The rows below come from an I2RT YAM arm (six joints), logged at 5 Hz.
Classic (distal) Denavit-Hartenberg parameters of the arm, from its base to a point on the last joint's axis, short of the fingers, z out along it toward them. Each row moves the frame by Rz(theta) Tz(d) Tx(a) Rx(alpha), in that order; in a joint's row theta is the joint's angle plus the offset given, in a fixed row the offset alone. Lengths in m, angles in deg.
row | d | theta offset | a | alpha
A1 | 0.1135 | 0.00 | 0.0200 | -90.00
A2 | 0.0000 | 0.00 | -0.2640 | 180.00
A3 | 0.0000 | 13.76 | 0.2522 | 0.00
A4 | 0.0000 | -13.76 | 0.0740 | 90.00
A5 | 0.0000 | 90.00 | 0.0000 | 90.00
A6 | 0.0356 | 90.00 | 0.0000 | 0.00
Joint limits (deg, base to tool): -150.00..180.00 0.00..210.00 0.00..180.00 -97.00..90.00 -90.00..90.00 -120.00..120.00
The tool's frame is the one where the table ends.
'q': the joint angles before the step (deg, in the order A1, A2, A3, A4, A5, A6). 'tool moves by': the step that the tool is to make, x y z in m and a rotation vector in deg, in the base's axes. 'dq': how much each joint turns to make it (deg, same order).
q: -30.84 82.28 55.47 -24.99 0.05 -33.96
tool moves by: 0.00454 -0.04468 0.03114 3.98 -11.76 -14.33
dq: -6.56 3.08 7.63 3.18 -2.11 12.39
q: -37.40 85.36 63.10 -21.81 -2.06 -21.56
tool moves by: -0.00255 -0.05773 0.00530 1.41 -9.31 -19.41
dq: -7.05 6.31 5.34 7.03 4.66 13.50
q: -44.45 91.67 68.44 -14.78 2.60 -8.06
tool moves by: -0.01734 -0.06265 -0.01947 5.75 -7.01 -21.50
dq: -7.74 8.73 5.53 2.14 5.18 15.70
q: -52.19 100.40 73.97 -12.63 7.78 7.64
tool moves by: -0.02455 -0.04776 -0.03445 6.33 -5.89 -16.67
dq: -6.40 8.15 3.55 0.67 2.24 13.26
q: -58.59 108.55 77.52 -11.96 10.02 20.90
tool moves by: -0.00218 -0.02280 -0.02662 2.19 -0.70 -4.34
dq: -1.72 6.11 2.87 1.14 0.69 3.10
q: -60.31 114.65 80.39 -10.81 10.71 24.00
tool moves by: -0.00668 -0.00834 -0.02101 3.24 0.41 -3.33
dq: -1.23 3.17 0.70 -1.03 0.55 2.41
